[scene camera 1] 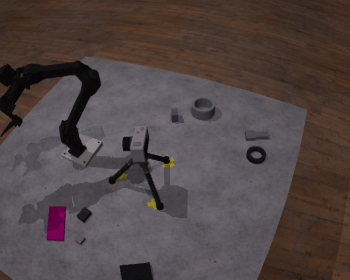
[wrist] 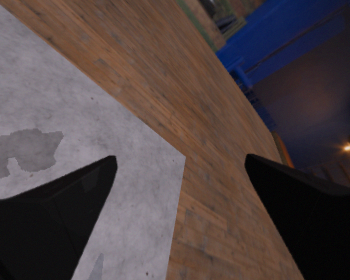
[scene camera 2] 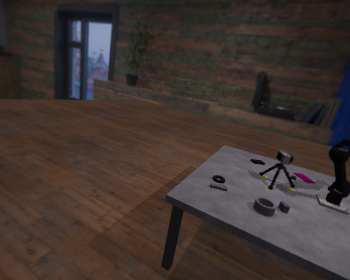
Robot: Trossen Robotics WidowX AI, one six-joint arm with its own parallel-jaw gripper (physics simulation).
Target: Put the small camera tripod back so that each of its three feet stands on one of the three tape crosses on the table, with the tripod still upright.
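Where they show: gripper, fingertip midpoint: (wrist: 181,160); arm's base, origin of the base link: (scene camera 1: 77,150) (scene camera 2: 332,202).
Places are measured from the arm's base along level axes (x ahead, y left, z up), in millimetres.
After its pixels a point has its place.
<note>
The small black camera tripod (scene camera 1: 152,185) @(x 400, y -14, z 63 mm) (scene camera 2: 276,175) @(x 336, y 95, z 71 mm) stands upright, carrying a grey camera (scene camera 1: 140,145) @(x 361, y 3, z 220 mm) (scene camera 2: 284,157) @(x 328, y 83, z 203 mm). In scene camera 1, one foot overlaps the edge of the right-hand yellow cross (scene camera 1: 171,163) @(x 364, y 151, z -12 mm). The front foot is just right of the front cross (scene camera 1: 152,203) @(x 407, y -38, z -12 mm), at its edge. The left foot stands off the left cross (scene camera 1: 122,176) @(x 269, y -22, z 44 mm), to its left. My gripper (wrist: 181,160) @(x -99, y -296, z 326 mm) is open and empty. It hangs in the air beyond the arm's base, away from the tripod, near a table corner in the wrist view, and is partly cut off in scene camera 1.
The grey table (scene camera 1: 225,215) @(x 652, y 44, z -13 mm) also holds a magenta slab (scene camera 1: 56,223) @(x 166, y -324, z -5 mm), a black block (scene camera 1: 84,214) @(x 236, y -224, z 1 mm), a small grey piece (scene camera 1: 80,240) @(x 292, y -321, z -1 mm), a black slab (scene camera 1: 136,272) @(x 526, y -308, z 2 mm), a purple block (scene camera 1: 174,115) @(x 255, y 347, z 24 mm), a grey bowl (scene camera 1: 203,114) @(x 352, y 416, z 20 mm), a flat grey piece (scene camera 1: 256,135) @(x 593, y 437, z 1 mm) and a black ring (scene camera 1: 248,155) @(x 607, y 320, z 2 mm).
</note>
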